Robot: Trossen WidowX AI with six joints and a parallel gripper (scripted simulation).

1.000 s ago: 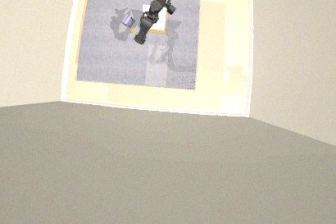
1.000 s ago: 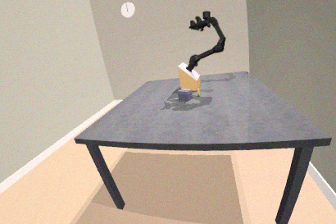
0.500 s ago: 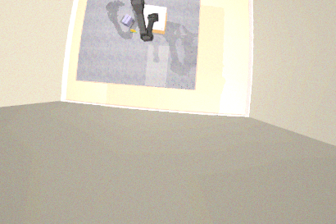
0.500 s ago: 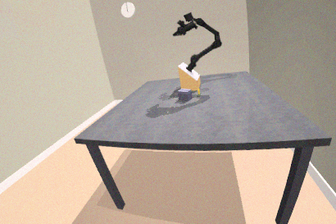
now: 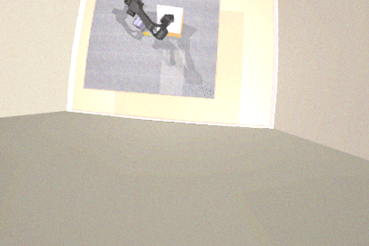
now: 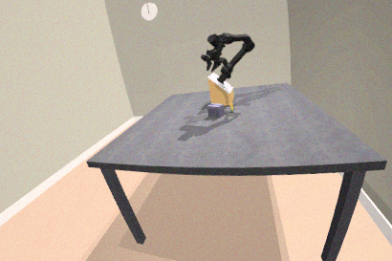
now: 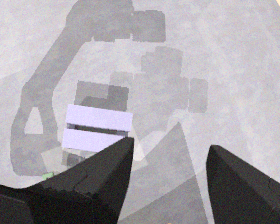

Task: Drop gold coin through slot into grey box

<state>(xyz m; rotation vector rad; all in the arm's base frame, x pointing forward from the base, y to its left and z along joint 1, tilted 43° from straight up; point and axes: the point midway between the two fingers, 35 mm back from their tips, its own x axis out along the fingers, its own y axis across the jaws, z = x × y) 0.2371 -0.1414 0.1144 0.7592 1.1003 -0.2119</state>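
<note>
Right now the gold coin is 27 cm below my gripper tip, 12 cm to the left of it and 3 cm behind it.
</note>
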